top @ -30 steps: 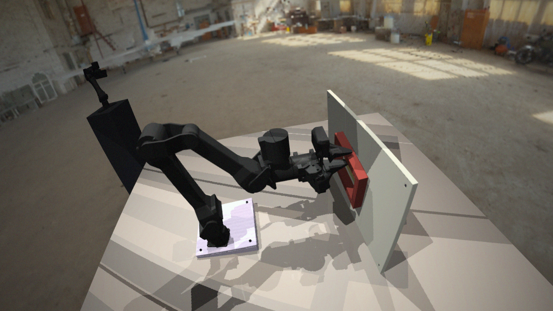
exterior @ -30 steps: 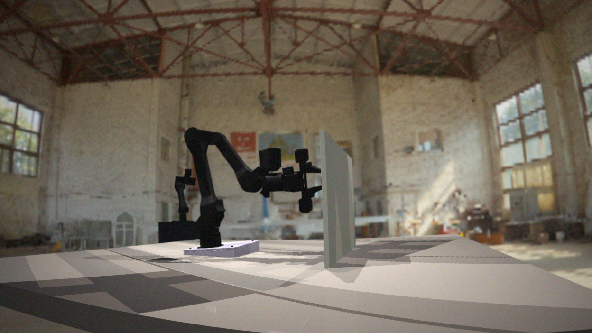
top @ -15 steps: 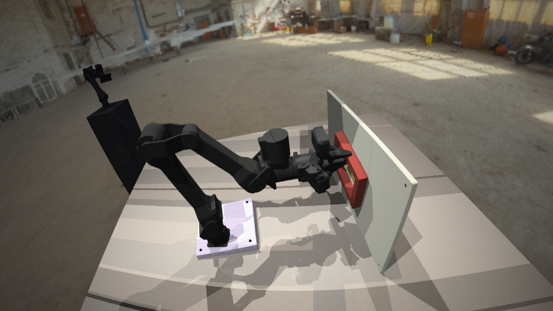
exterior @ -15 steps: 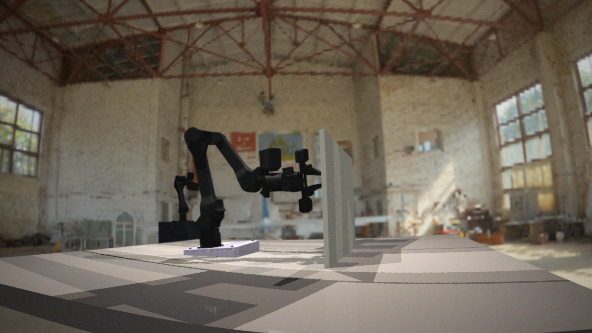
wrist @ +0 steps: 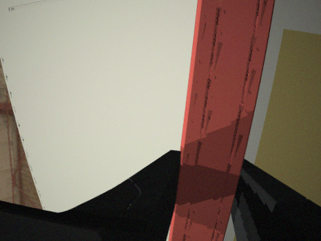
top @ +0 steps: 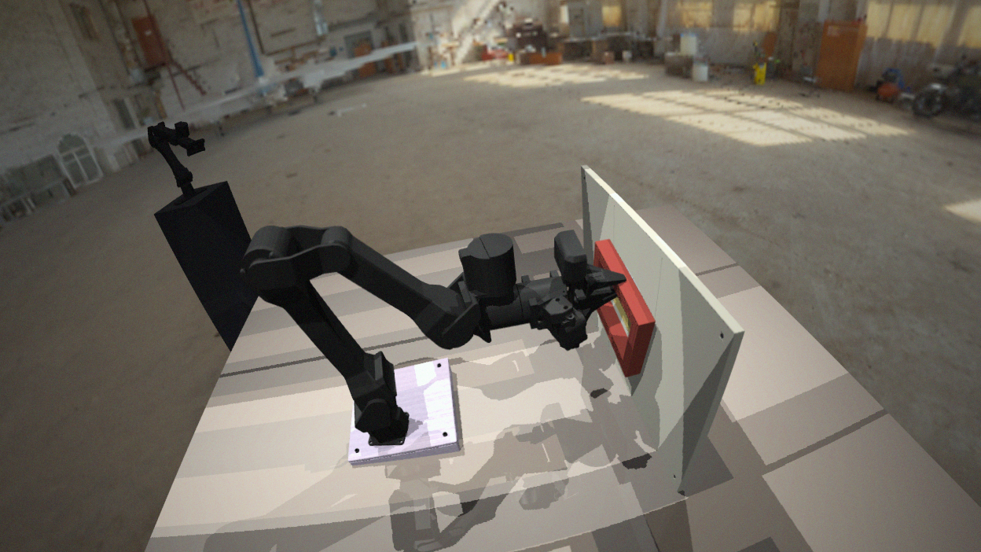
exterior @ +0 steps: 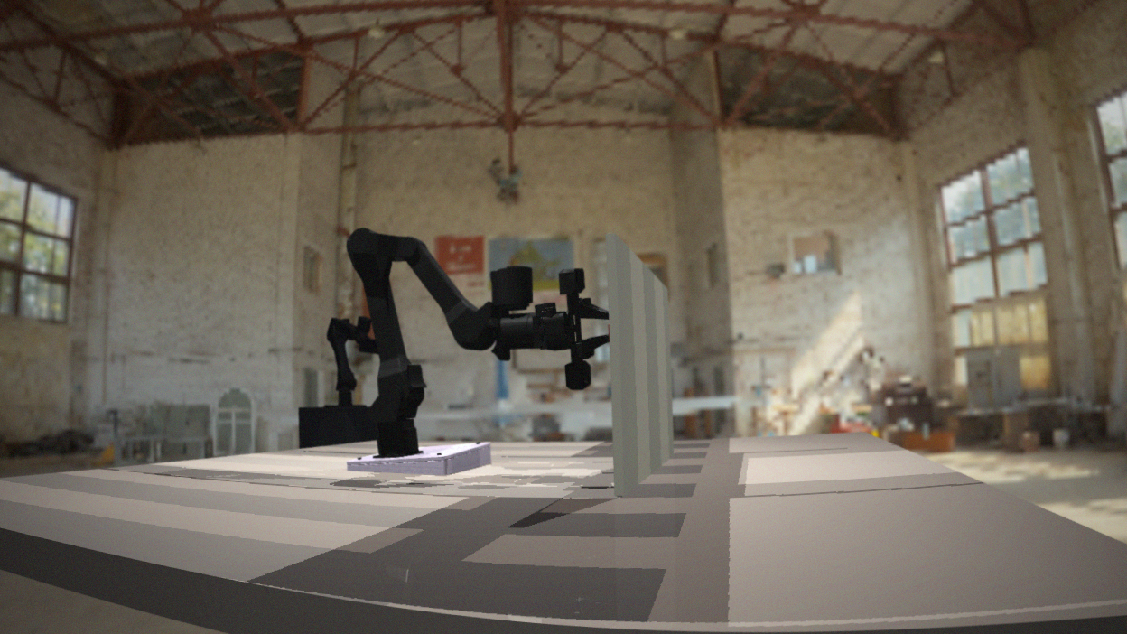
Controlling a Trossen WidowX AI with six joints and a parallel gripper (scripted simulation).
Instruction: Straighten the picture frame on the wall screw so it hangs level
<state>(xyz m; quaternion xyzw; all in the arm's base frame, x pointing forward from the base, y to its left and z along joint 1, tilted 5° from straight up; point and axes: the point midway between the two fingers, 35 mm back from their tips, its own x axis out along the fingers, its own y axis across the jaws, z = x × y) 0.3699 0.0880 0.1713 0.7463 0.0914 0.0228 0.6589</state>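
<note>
My gripper tip is now 5 cm above the red picture frame and 1 cm to the right of it. Round my gripper tip: wall panel 7 cm below, 2 cm ahead, 1 cm to the left.
</note>
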